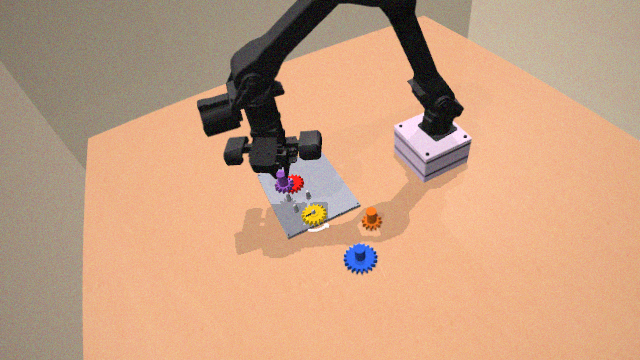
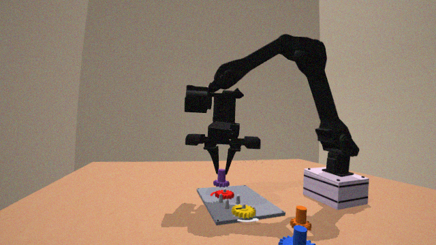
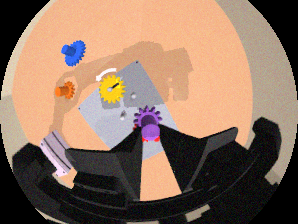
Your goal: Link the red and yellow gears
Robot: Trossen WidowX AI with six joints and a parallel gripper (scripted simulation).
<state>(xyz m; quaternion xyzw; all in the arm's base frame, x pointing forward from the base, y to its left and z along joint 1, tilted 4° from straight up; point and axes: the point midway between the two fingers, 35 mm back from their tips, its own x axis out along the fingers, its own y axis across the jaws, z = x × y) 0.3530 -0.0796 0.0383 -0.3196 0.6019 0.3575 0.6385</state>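
Now: the red gear 30 mm behind my gripper tip, 30 mm to the right of it and 60 mm below it. From my gripper tip the other things lie so: yellow gear 20 mm behind, 70 mm to the left, 60 mm below; then purple gear 10 mm below; then white arrow 20 mm behind, 110 mm to the left, 70 mm below.
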